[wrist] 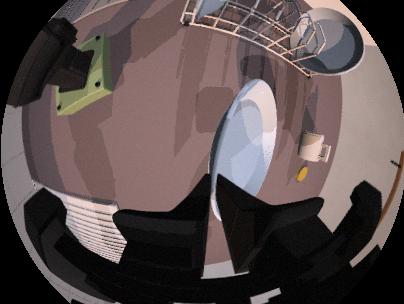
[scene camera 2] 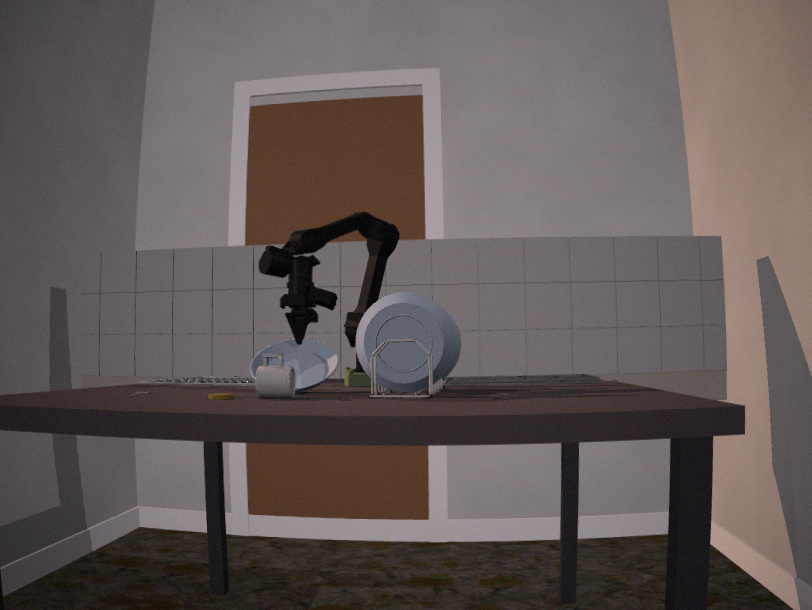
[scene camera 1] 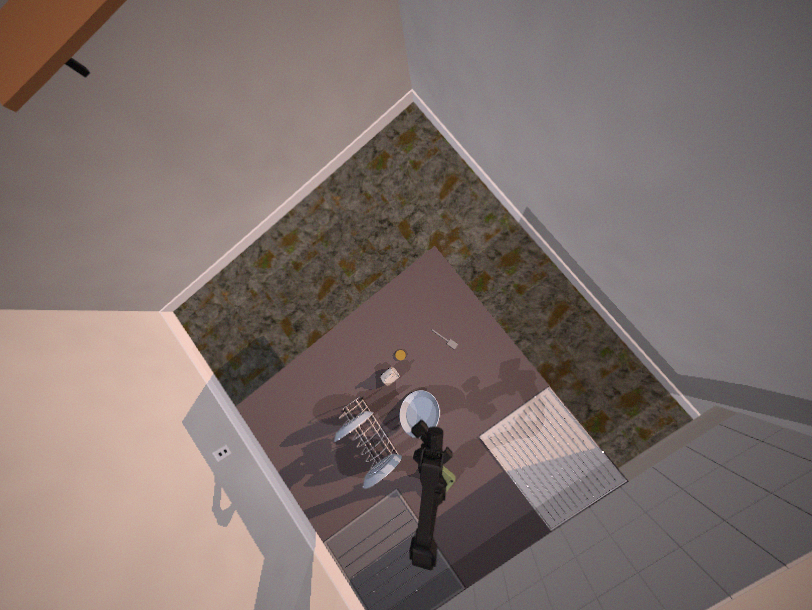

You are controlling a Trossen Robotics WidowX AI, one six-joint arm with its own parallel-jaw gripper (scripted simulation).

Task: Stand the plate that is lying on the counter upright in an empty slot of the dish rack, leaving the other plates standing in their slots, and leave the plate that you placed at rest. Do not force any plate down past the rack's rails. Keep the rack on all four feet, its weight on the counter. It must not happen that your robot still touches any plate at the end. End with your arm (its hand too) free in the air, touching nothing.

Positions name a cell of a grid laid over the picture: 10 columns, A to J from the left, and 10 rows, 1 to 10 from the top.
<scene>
pale blue plate: wrist G5; scene camera 2 D6; scene camera 1 F7
</scene>
